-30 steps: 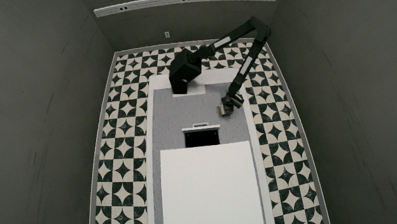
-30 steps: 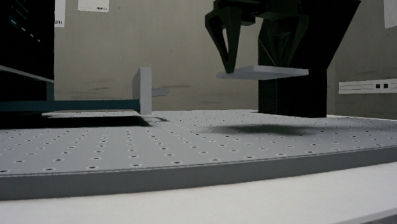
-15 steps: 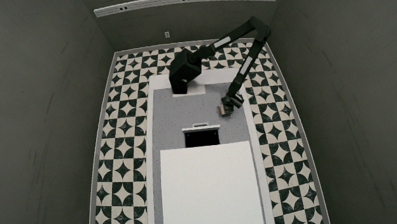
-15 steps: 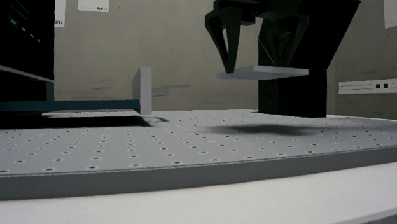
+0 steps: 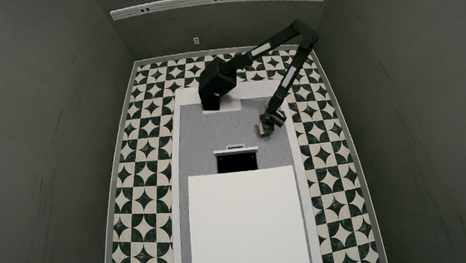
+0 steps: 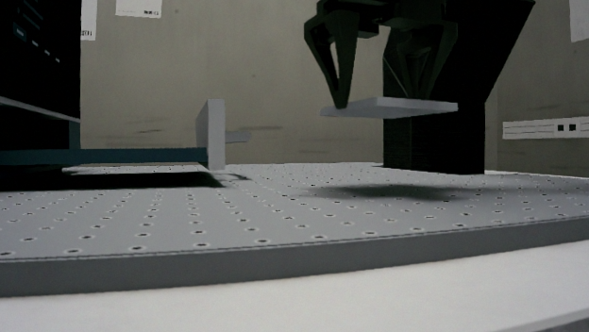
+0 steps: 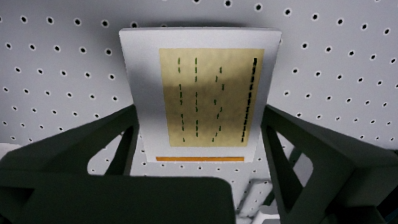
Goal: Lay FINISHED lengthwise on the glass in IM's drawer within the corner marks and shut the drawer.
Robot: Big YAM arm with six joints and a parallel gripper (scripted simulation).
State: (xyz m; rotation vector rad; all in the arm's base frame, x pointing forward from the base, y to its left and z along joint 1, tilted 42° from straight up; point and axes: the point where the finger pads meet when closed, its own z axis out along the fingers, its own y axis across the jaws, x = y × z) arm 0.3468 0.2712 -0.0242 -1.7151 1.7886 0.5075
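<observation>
My hand is 23 cm to the left of the drawer, 23 cm short of it and 4 cm above it. Also, from my hand: cassette FINISHED (1 cm below).
</observation>
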